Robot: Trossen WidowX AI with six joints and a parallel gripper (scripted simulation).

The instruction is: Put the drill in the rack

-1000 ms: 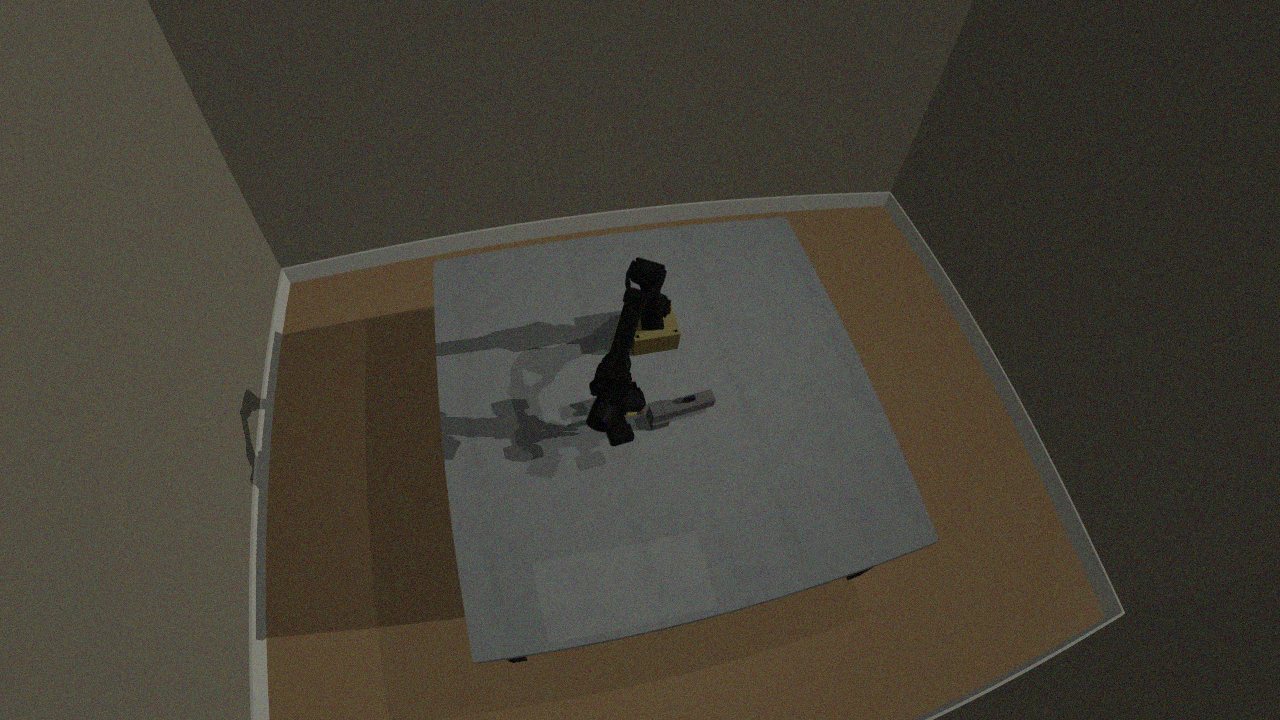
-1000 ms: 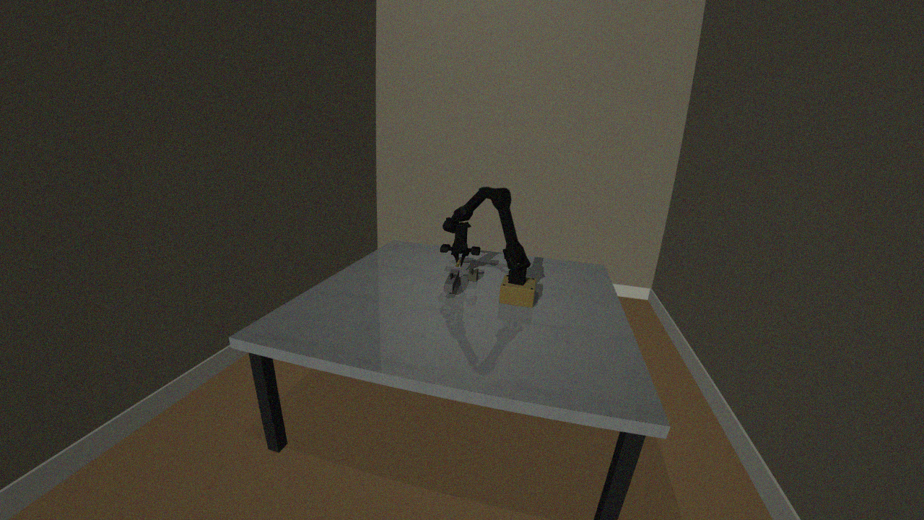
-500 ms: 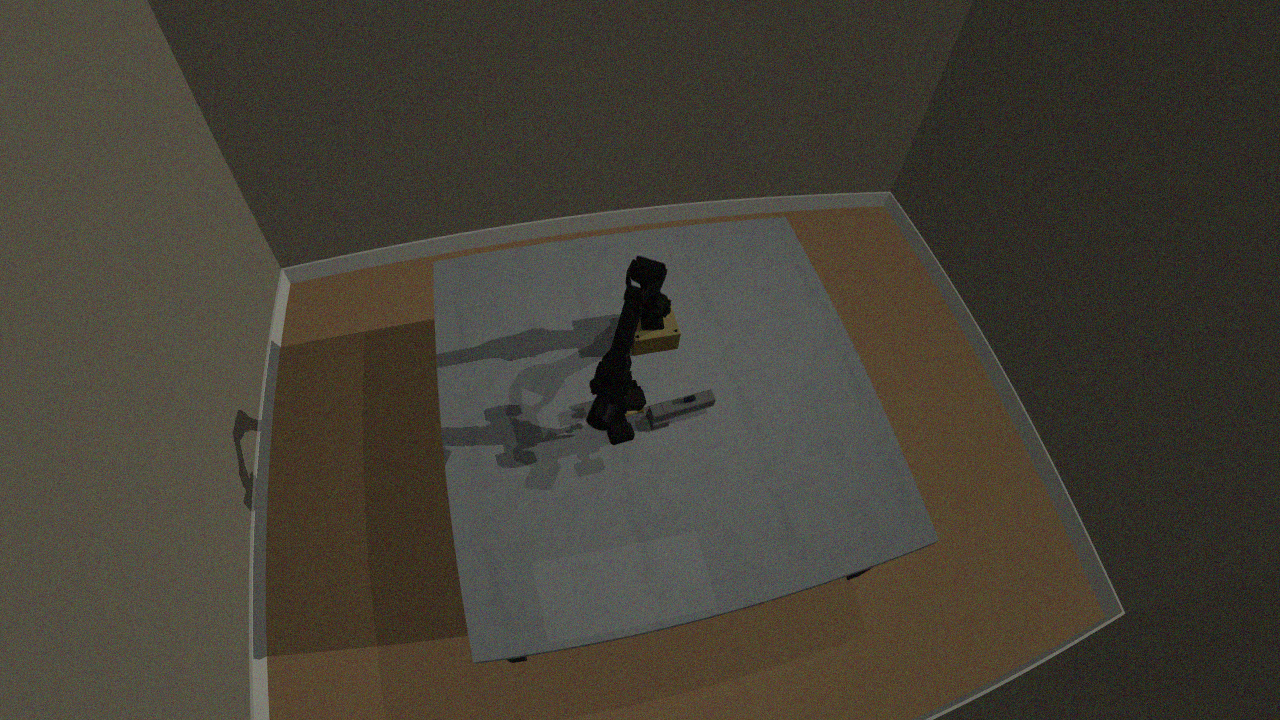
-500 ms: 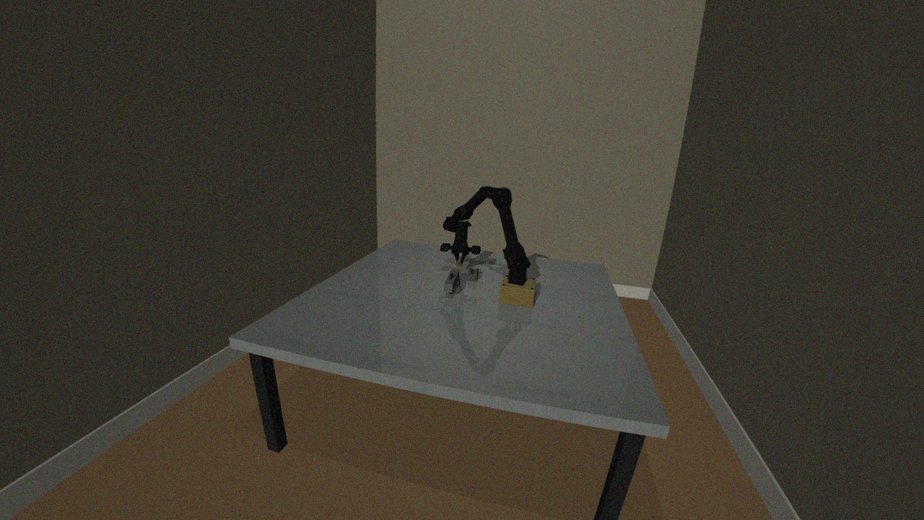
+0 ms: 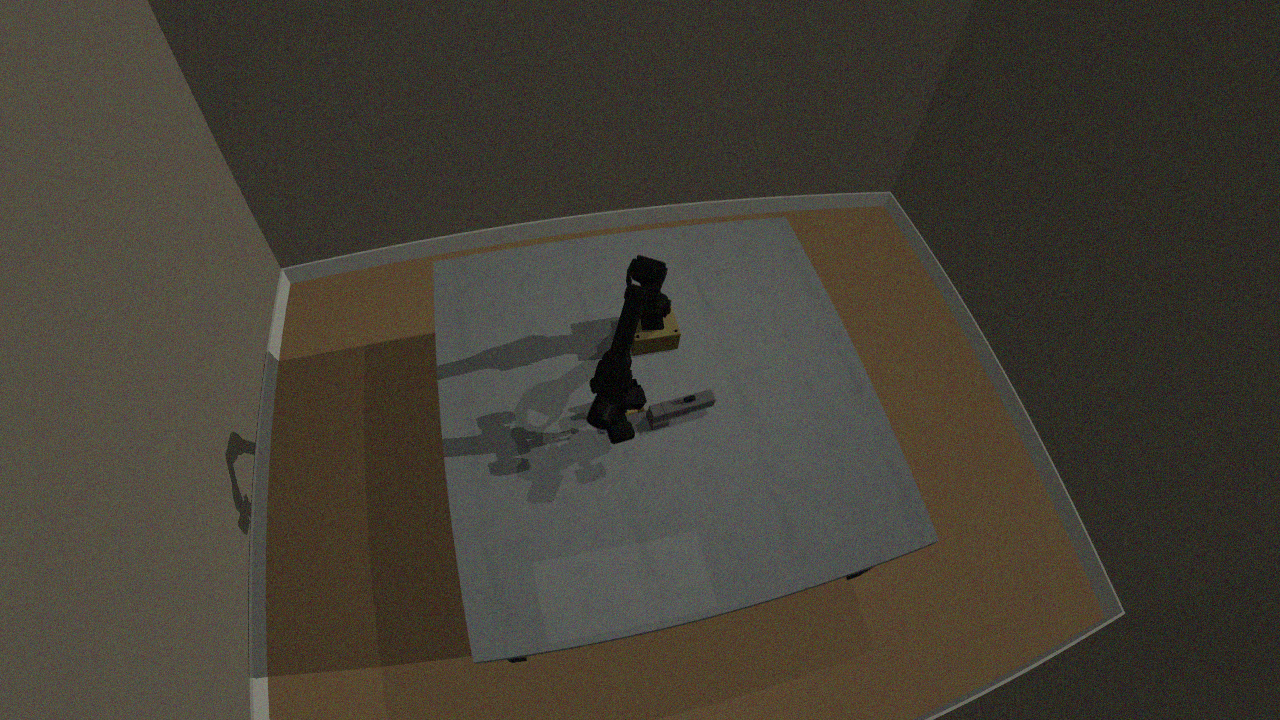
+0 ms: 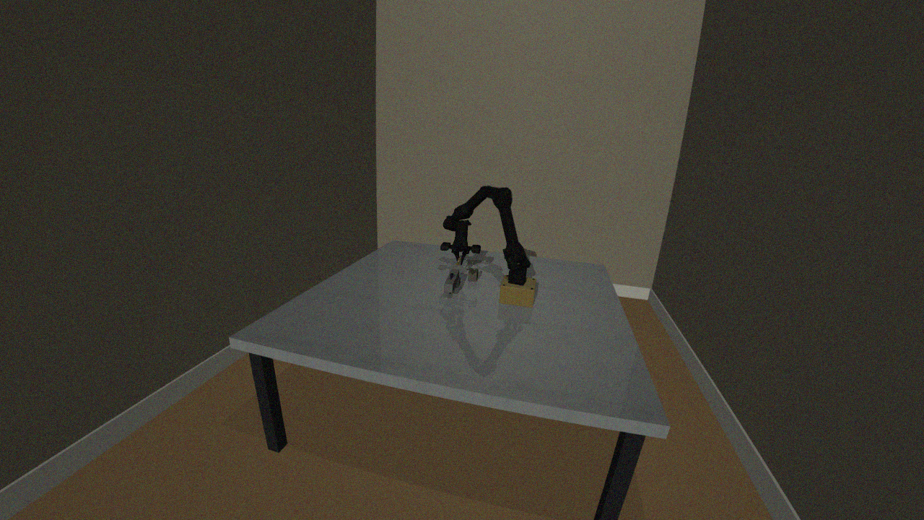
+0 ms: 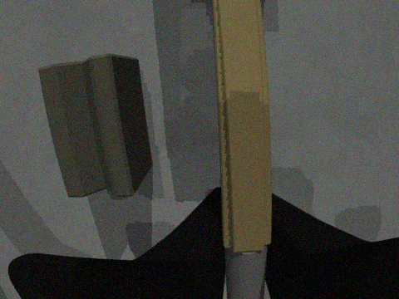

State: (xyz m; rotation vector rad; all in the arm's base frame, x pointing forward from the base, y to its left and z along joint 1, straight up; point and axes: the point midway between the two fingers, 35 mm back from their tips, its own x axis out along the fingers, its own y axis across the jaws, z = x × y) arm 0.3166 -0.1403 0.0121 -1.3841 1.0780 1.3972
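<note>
Now: gripper tip 8 cm past the rack, 1 cm to the right of it and 3 cm above it. The rest, counted from my gripper tip: drill 1 cm behind, 4 cm to the left, 3 cm above; small dark key 5 cm behind, 22 cm to the left; grey housing block 4 cm behind, 19 cm to the left, 1 cm below.
</note>
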